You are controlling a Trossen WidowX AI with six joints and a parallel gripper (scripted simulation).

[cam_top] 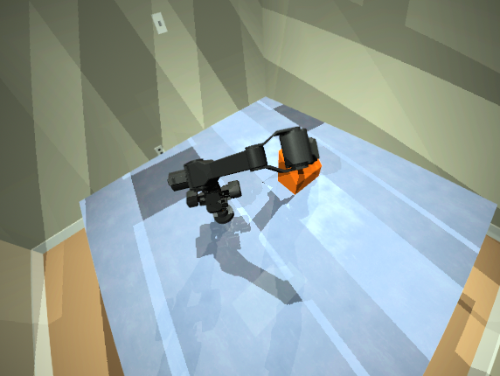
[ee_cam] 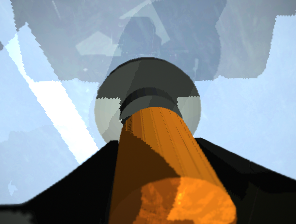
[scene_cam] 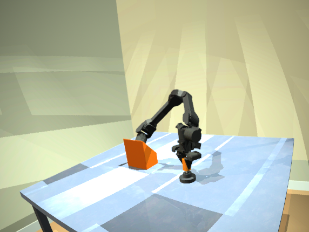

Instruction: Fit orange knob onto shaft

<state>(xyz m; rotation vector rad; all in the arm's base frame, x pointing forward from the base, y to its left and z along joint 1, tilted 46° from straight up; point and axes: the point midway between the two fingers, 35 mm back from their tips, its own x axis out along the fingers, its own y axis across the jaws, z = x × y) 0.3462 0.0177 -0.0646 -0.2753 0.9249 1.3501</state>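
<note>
Now: gripper tip 30 mm below the orange knob. Also, from my gripper tip: round pedestal: 40 mm below.
</note>
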